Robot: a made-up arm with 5 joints.
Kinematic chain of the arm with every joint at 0, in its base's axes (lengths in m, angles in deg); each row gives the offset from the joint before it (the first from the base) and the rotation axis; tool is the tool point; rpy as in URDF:
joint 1: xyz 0.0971 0 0.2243 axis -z
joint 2: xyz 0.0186 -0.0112 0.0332 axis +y
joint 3: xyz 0.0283 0 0.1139 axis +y
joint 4: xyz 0.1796 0 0.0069 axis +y
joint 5: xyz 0.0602 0.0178 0 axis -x
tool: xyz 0 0 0 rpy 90 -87.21 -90
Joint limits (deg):
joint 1: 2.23..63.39
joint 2: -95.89..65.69
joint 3: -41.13..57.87
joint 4: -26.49..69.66
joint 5: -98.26..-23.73
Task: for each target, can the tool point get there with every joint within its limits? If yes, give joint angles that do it. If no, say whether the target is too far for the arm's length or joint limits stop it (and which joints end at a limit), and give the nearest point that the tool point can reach.
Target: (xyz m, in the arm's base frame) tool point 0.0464 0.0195 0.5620
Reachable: yes | joints 14.05 -64.56 -27.72 34.65 -29.85
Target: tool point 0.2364 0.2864 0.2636
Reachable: no: joint limits stop it (at a limit: joint 1, joint 3, joint 4) | nearest point 0.2398 0.0010 0.2644 | short by 0.285 m
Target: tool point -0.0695 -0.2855 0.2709
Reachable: no: joint limits stop it (at a limit: joint 1) | nearest point 0.1839 -0.1585 0.2709 | short by 0.283 m
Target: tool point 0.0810 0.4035 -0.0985
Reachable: no: too far | nearest point 0.1348 0.0051 0.0590 | short by 0.432 m
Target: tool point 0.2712 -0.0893 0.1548
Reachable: yes | joints 29.08 15.95 40.45 20.81 -85.76
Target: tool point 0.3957 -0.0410 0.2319
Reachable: yes | joints 9.07 26.51 -0.88 20.58 -88.77
